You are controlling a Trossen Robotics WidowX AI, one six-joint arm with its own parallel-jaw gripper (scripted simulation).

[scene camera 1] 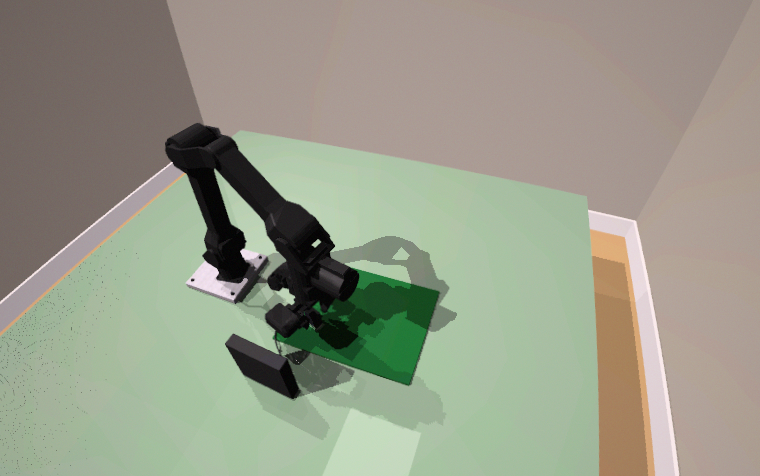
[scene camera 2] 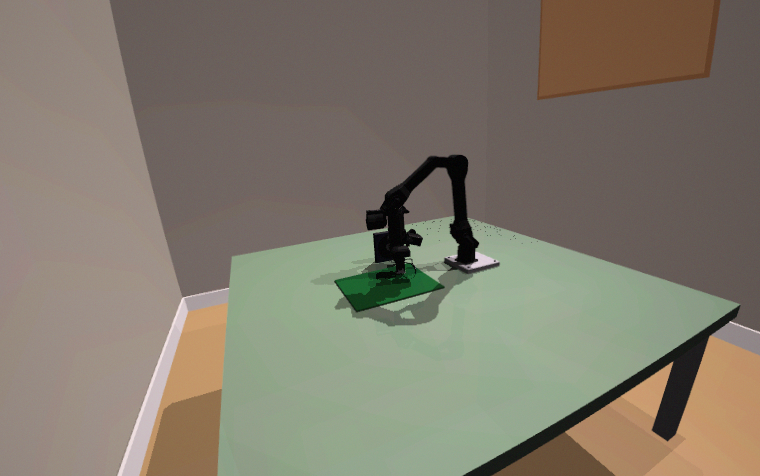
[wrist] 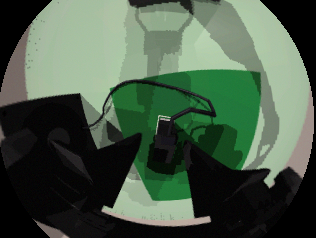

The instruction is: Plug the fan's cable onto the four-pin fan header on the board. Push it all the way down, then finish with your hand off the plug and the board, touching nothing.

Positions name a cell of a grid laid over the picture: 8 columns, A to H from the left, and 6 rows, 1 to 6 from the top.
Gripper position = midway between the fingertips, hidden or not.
Observation:
In view: the gripper (scene camera 1: D5), a black fan (scene camera 1: C5), a dark plug (wrist: E4) and a green board (scene camera 1: E5).
The gripper also shows in scene camera 2 (scene camera 2: E4) and in the wrist view (wrist: E4). The green board shows as well in the wrist view (wrist: F3).

